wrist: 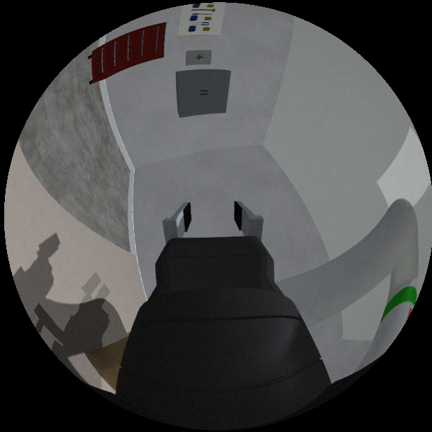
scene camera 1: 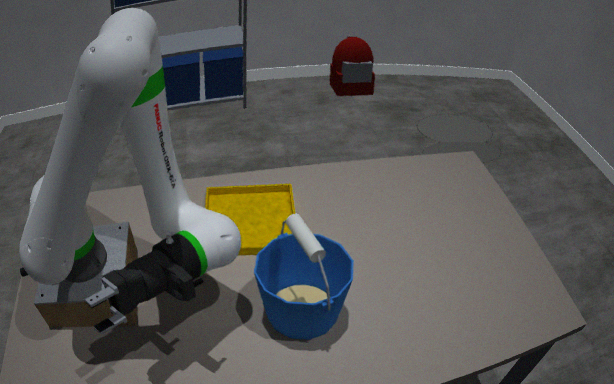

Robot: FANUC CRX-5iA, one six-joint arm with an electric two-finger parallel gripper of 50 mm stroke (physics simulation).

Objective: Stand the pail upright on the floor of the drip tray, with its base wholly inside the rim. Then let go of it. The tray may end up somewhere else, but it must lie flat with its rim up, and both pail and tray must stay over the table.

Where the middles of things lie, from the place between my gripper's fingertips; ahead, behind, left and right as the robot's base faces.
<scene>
The yellow drip tray (scene camera 1: 258, 211) lies 43 cm ahead of my hand, 43 cm to the left of it and 28 cm below it.
</scene>
